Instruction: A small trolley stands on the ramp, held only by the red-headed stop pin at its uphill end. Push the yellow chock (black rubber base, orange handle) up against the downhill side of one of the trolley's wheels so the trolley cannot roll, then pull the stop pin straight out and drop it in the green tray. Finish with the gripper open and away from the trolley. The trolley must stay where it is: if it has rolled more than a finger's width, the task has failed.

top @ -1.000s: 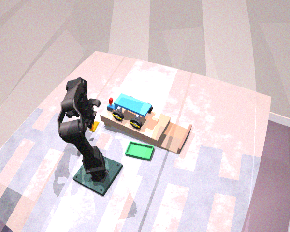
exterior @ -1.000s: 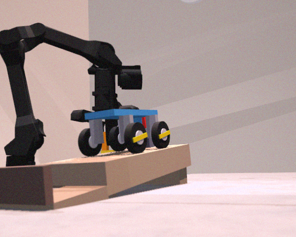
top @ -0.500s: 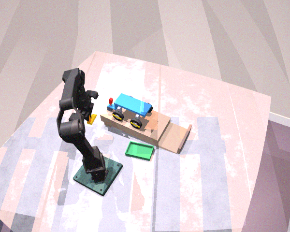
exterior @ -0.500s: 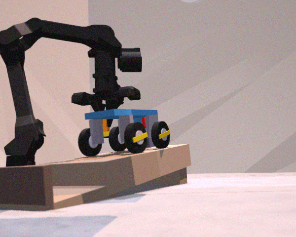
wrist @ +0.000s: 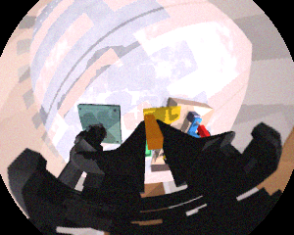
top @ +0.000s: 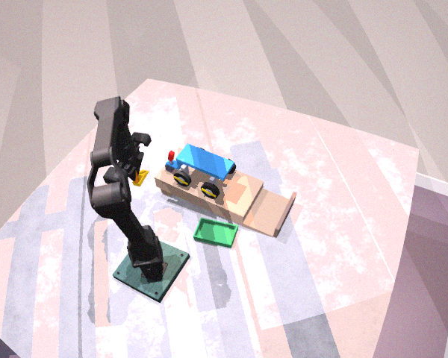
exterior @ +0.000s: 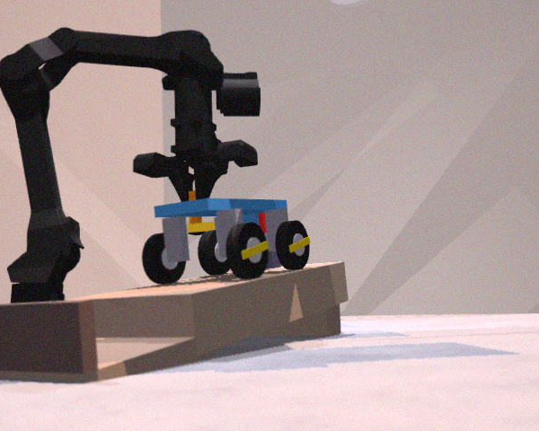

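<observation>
Now: gripper tip 2 cm short of the yellow chock and 1 cm above it. Also, from my gripper tip: red-headed stop pin 13 cm ahead, 5 cm to the right, 4 cm below; raised lip 43 cm to the right, 14 cm below, 8 cm ahead; blue-topped trolley 16 cm to the right, 13 cm ahead, 6 cm below.
</observation>
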